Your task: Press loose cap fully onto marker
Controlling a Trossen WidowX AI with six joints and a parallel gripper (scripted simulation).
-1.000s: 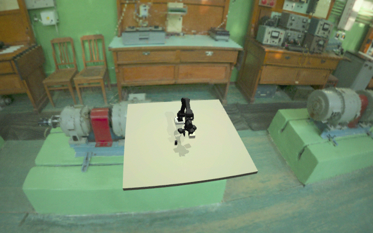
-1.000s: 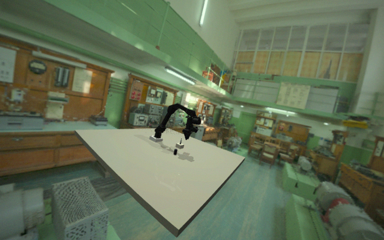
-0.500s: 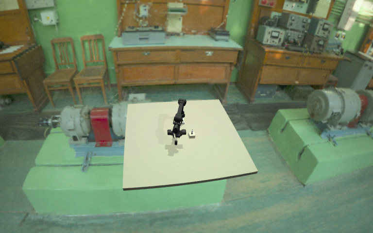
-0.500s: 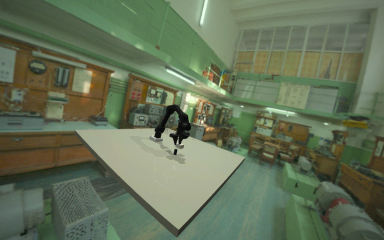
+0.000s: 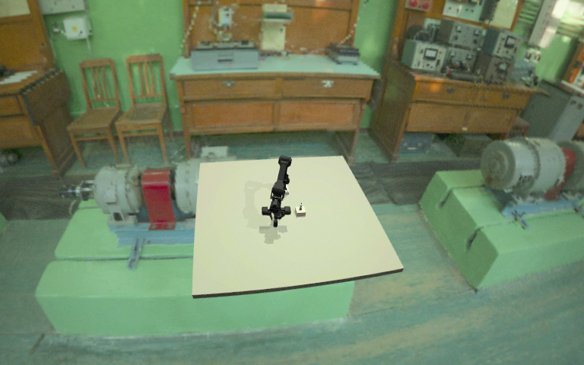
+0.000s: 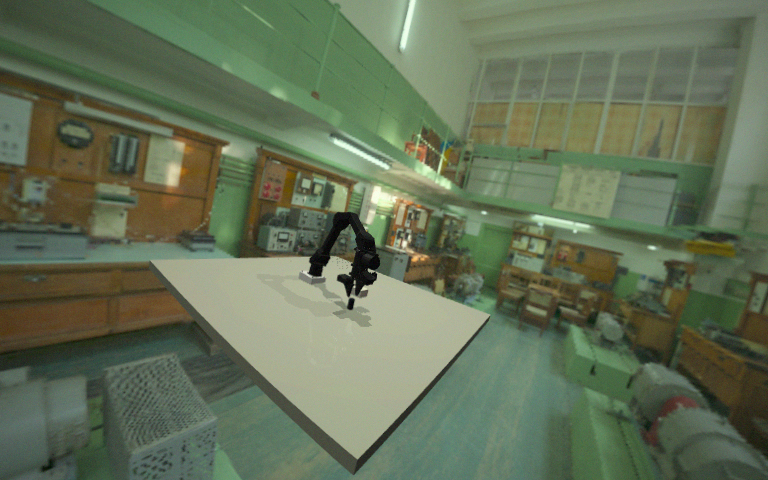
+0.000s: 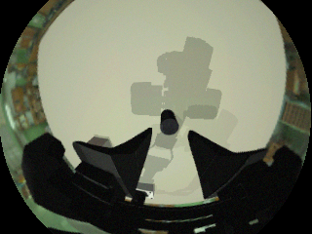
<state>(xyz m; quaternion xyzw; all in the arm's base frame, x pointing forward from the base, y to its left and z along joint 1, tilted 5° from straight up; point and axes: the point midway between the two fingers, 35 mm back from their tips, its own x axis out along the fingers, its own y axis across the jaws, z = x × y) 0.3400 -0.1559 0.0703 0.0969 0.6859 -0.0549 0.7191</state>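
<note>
Now: gripper tip 4 cm above the marker cap. Also, from my gripper tip: holder block 7 cm behind, 20 cm to the left, 4 cm below.
</note>
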